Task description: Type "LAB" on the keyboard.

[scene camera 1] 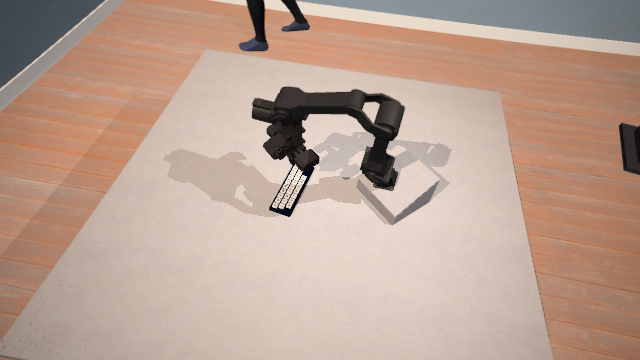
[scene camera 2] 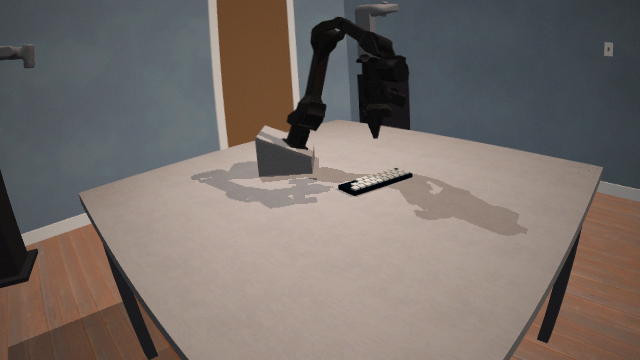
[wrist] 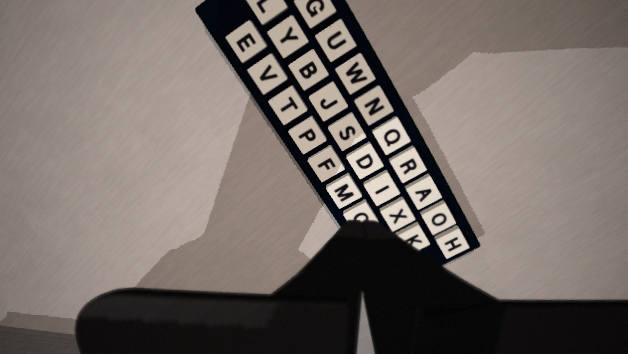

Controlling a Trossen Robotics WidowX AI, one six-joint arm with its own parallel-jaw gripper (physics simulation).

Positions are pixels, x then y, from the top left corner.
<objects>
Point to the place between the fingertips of my gripper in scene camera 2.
375, 138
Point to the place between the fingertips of my gripper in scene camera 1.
292, 164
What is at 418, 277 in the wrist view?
My gripper.
</objects>
